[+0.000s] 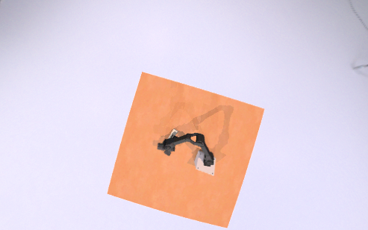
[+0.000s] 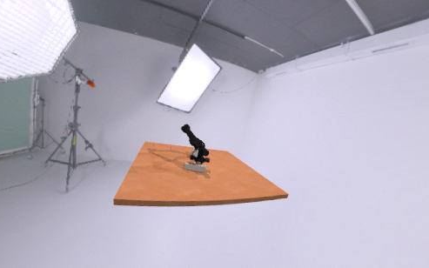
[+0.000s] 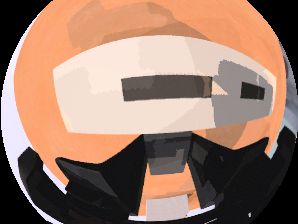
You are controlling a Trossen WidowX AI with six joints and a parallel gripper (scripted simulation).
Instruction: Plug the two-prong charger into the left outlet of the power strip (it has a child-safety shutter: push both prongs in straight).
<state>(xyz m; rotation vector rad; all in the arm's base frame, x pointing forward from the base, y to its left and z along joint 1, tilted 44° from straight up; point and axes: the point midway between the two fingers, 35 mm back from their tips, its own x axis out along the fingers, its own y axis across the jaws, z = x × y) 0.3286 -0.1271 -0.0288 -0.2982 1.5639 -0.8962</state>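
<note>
My gripper tip is 20 mm short of the grey charger and 10 mm below it.
</note>
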